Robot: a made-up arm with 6 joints.
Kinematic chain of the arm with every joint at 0, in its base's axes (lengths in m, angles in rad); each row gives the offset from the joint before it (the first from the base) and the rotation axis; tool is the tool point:
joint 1: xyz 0 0 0.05 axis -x
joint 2: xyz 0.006 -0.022 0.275 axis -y
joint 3: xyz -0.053 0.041 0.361 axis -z
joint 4: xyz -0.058 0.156 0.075 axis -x
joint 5: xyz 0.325 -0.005 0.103 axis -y
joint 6: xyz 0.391 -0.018 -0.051 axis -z
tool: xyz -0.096 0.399 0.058
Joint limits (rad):
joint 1: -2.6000..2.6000
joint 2: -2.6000..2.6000
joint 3: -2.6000..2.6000
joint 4: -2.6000..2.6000
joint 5: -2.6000..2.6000
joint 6: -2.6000..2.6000
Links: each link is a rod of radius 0.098 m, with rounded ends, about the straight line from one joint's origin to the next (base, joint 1, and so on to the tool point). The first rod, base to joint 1, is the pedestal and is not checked.
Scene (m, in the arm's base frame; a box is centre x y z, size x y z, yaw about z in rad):
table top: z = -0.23
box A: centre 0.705 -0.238 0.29 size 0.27 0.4 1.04 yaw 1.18
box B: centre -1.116 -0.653 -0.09 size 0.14 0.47 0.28 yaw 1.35
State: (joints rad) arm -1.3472 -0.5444 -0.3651 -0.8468 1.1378 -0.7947
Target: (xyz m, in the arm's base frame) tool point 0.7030 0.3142 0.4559
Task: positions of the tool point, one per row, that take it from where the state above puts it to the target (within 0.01 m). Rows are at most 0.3 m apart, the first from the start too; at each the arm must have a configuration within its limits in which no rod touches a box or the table.
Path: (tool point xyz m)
1: 0.3134 -0.7287 0.6008
2: 0.1364 -0.7134 0.6794
3: -0.0360 -0.6526 0.7260
4: -0.1897 -0.5572 0.7404
5: -0.3164 -0.4383 0.7259
6: -0.1805 -0.3980 0.8066
7: -0.0021 -0.2968 0.8708
8: 0.1958 -0.1397 0.8829
9: 0.3900 0.0434 0.8174
10: 0.5627 0.2092 0.6693
11: 0.7030 0.3142 0.4559

